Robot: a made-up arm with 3 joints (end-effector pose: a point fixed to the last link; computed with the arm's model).
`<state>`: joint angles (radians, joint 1 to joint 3).
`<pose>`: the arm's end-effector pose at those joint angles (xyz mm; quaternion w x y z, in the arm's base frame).
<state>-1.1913 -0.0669 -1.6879</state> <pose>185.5 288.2 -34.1 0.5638 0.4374 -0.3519 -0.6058</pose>
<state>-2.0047 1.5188 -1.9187</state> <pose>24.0 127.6 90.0 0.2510 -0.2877 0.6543 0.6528</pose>
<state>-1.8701 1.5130 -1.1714</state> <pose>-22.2 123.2 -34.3 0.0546 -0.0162 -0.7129 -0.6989</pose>
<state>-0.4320 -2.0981 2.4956</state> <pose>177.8 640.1 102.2 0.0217 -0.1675 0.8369 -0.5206</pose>
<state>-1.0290 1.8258 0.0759</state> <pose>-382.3 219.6 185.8 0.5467 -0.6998 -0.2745 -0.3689</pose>
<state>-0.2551 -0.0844 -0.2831</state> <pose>-133.4 85.9 -143.4 0.9818 0.0594 -0.1199 -0.1345</pose>
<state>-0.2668 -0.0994 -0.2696</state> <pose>-128.1 87.1 -148.7 0.9818 0.0666 -0.1250 -0.1265</pose>
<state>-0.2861 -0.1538 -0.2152</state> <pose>-114.9 91.4 -164.4 0.9823 0.0909 -0.1332 -0.0951</pose>
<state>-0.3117 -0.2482 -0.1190</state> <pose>-92.2 101.2 -190.0 0.9797 0.1312 -0.1465 -0.0391</pose>
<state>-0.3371 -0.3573 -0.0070</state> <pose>-64.1 116.7 -217.7 0.9702 0.1758 -0.1645 0.0264</pose>
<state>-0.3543 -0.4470 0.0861</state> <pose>-40.3 133.1 -238.6 0.9573 0.2106 -0.1811 0.0803</pose>
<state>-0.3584 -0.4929 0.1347</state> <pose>-29.3 142.7 -248.3 0.9492 0.2279 -0.1886 0.1076</pose>
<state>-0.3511 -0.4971 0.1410</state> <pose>-31.3 143.4 -249.0 0.9490 0.2297 -0.1859 0.1101</pose>
